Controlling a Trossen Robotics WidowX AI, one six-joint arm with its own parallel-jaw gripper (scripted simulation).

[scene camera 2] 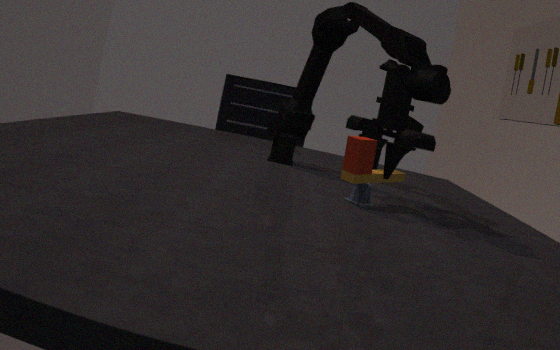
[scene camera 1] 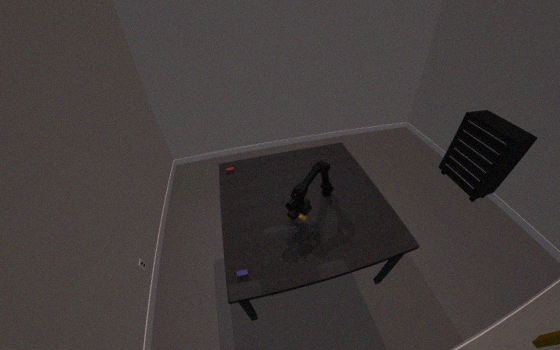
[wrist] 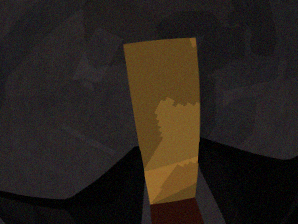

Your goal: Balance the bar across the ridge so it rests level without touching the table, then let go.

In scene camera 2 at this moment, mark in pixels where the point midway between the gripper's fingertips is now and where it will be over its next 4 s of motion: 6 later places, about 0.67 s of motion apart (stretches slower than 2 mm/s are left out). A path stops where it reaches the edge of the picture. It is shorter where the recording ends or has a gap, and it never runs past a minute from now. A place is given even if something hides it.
The gripper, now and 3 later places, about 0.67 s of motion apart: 378,176; 378,177; 390,131; 389,128
